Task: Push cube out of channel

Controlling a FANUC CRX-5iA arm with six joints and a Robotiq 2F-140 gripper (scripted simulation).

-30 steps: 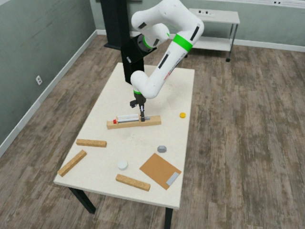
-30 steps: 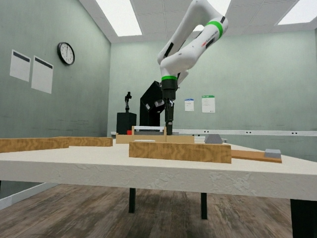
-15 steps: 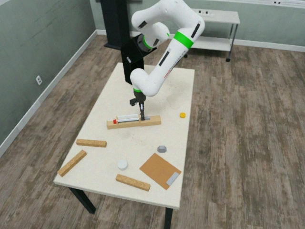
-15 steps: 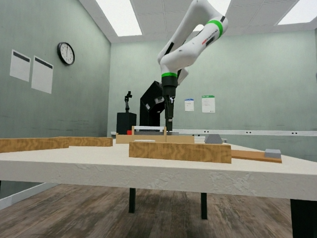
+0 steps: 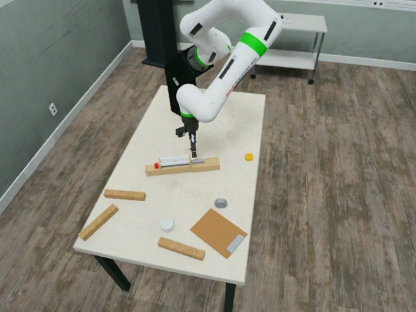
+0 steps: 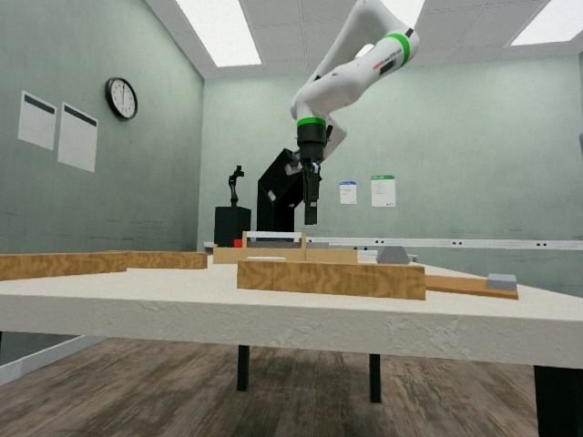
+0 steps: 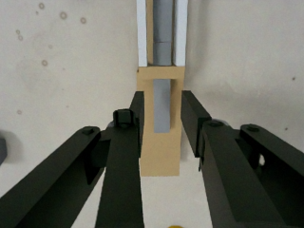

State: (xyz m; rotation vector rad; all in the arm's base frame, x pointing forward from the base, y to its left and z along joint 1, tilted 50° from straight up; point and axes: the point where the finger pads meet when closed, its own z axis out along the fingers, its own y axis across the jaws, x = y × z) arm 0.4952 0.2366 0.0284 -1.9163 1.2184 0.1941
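Right now the red cube is 12 cm ahead of my hand, 18 cm to the right of it and 9 cm below it. Round my hand: channel: 6 cm ahead, 9 cm to the right, 10 cm below; flat grey stick: 10 cm below; grey hexagonal piece: 18 cm ahead, 24 cm to the left, 12 cm below.
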